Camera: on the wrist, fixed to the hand. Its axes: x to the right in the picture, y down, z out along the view.
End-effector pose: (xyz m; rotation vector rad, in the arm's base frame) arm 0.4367 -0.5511 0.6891 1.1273 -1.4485 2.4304
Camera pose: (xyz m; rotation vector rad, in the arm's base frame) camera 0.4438 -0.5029 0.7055 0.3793 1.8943 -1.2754
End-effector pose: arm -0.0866 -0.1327 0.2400 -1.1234 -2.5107 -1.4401
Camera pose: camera -0.1146 -0.1726 0.2238 -2.0358 -0.5262 -1.3349
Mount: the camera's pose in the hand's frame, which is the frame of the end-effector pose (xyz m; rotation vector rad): -0.0079 -0.0411 -0.0298 -0.4850 0.1780 1.5530
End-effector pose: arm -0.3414 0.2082 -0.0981 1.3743 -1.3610 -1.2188
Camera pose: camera -0.3039 0.2168 -0.1322 -0.1137 -1.3204 -0.2548
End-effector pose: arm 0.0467 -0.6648 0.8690 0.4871 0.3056 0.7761
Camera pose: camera 0.0527 -0.6866 0.8229 0.1034 -0.1839 2.3400
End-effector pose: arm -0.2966 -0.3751 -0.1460 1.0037 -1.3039 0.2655
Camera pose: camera -0.2512 -0.3740 -0.1700 -0.6024 -1.6221 1.0942
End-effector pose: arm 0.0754 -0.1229 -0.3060 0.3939 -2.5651 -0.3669
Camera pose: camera 0.1060 -0.1634 -0.2984 -1.5369 -1.7837 -0.2743
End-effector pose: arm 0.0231 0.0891 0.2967 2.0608 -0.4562 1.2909
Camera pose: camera 0.0243 0.1390 0.2845 0.9262 -2.2458 1.7748
